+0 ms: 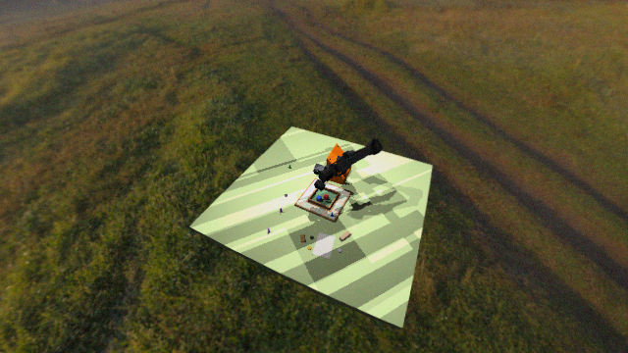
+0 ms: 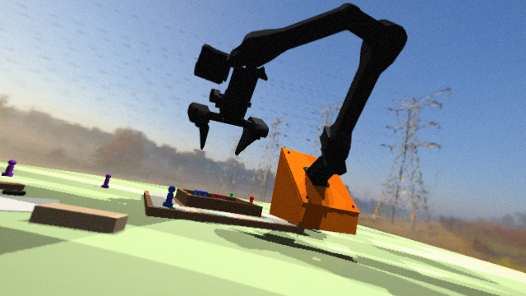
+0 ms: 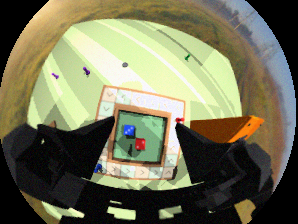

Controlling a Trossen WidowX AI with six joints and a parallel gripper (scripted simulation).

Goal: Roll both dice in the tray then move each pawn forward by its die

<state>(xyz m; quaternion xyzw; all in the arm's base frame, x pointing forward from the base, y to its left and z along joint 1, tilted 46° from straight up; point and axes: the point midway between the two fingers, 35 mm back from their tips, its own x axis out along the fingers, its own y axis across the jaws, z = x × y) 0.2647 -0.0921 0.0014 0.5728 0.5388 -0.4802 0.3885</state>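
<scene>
The red pawn is 120 mm behind my gripper tip and 110 mm below it. From my gripper tip the other things lie so: wooden block (250 mm ahead, 250 mm to the left, 130 mm below); then blue pawn (130 mm ahead, 130 mm to the left, 110 mm below); then green pawn (230 mm behind, 290 mm to the right, 120 mm below).
</scene>
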